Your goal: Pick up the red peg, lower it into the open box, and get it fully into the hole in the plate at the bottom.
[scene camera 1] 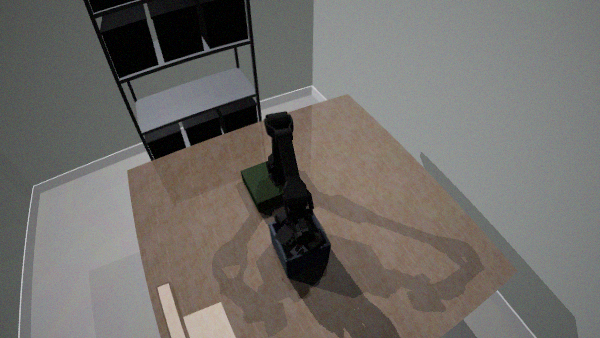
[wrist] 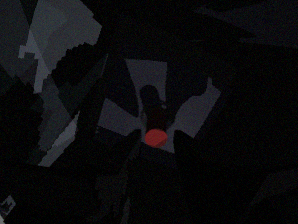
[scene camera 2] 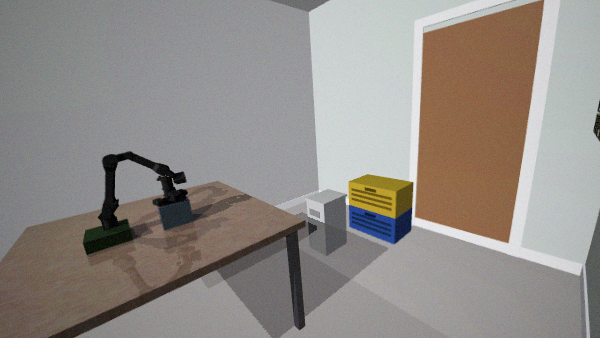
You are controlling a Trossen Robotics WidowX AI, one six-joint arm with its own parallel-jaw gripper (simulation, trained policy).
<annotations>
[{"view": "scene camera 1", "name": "dark open box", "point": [299, 263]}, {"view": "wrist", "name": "my gripper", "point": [157, 135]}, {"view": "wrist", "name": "grey plate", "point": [143, 79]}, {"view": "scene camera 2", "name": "dark open box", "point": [178, 214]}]
</annotations>
